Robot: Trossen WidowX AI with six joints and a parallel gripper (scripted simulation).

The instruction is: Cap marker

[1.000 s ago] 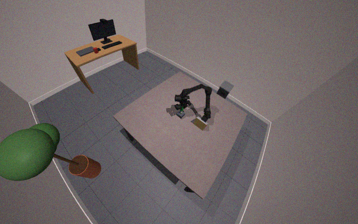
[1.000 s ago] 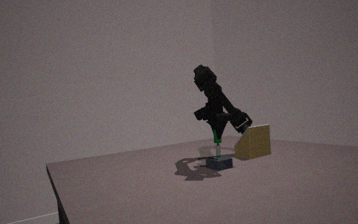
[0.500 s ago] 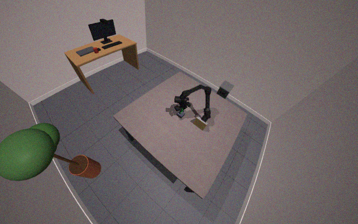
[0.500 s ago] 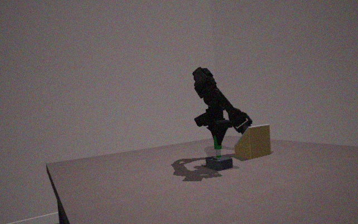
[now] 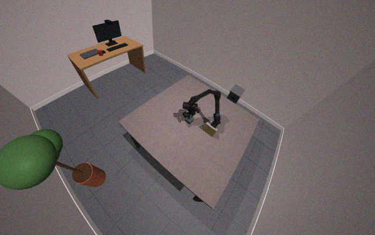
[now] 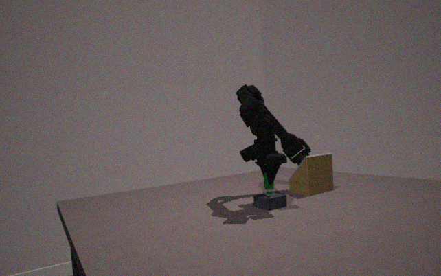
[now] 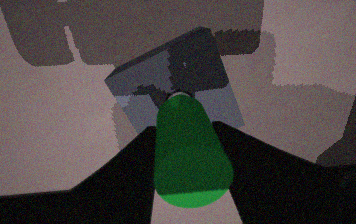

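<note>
My gripper tip is 1 cm below the green cap. Also, from my gripper tip: dark grey holder block: 6 cm below.
</note>
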